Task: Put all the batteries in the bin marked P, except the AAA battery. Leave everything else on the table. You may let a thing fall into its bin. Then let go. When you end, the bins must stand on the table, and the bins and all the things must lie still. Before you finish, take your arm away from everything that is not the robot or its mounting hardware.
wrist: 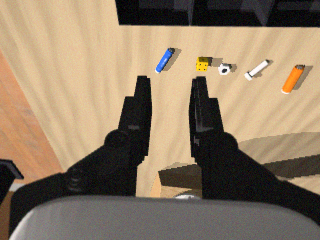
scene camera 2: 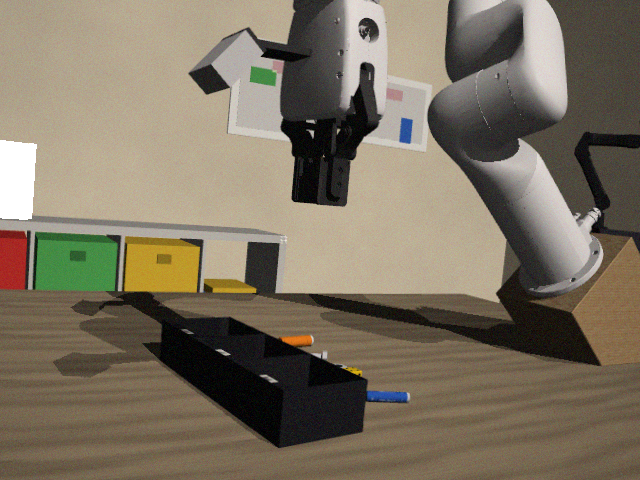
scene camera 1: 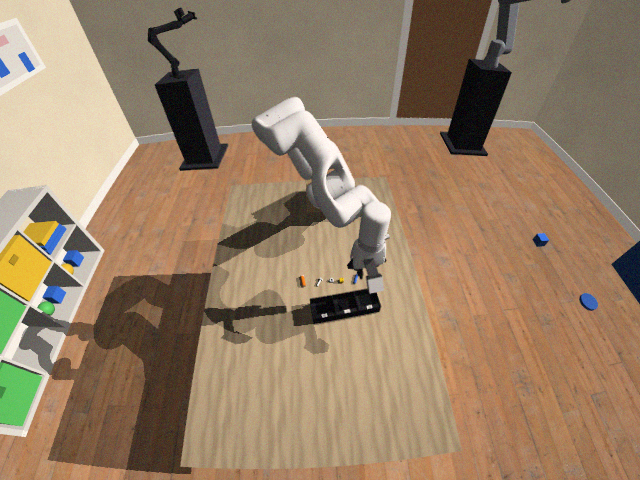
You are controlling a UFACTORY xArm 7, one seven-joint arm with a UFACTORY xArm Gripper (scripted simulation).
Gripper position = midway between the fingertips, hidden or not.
Observation:
I see my gripper (scene camera 2: 318, 204) and a black three-compartment bin (scene camera 2: 323, 401).
The black three-compartment bin is seen too in scene camera 1 (scene camera 1: 323, 309). My gripper is seen too in the wrist view (wrist: 170, 93) and in scene camera 1 (scene camera 1: 364, 274).

